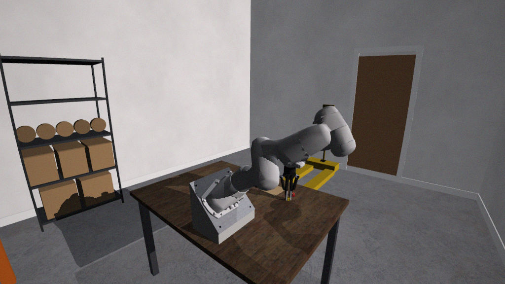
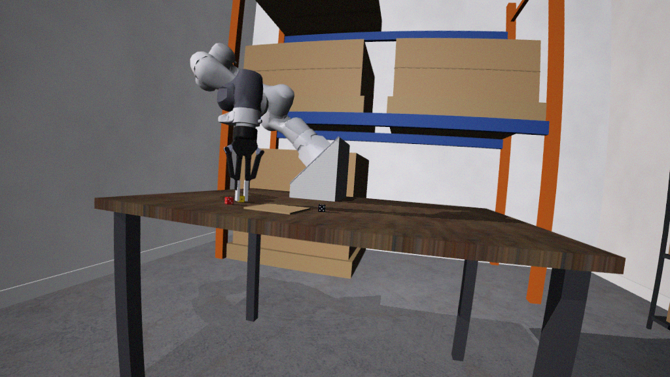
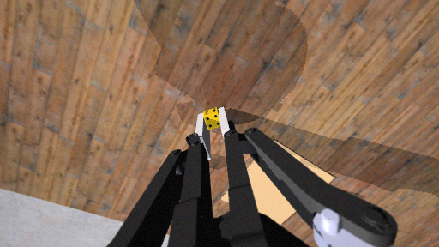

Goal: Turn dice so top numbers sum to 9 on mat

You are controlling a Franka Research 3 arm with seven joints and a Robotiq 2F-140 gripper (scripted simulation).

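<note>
Right now the red die is 70 mm ahead of my hand, 30 mm below it and 10 mm to the right of it. Also, from my hand: yellow die 30 mm below; black die 270 mm to the left, 60 mm ahead, 30 mm below; tan mat 150 mm to the left, 80 mm ahead, 40 mm below.
</note>
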